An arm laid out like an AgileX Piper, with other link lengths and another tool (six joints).
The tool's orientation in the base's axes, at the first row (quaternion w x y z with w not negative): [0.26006 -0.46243 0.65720 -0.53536]
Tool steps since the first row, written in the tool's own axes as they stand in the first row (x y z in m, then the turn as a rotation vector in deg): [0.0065 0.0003 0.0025 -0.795 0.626 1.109]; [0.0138 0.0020 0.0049 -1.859 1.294 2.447]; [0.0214 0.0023 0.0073 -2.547 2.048 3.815]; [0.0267 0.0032 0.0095 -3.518 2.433 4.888]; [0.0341 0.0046 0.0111 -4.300 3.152 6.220]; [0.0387 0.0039 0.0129 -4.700 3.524 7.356]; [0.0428 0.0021 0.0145 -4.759 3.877 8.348]
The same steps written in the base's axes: [-0.0008 -0.0069 0.0000 1.069 0.190 -1.036]; [-0.0026 -0.0145 -0.0012 2.434 0.513 -2.220]; [-0.0040 -0.0223 -0.0010 3.632 0.489 -3.436]; [-0.0048 -0.0281 -0.0017 4.827 0.852 -4.262]; [-0.0071 -0.0354 -0.0024 6.047 0.927 -5.449]; [-0.0074 -0.0403 -0.0015 7.050 0.755 -6.192]; [-0.0073 -0.0447 0.0004 7.790 0.348 -6.824]
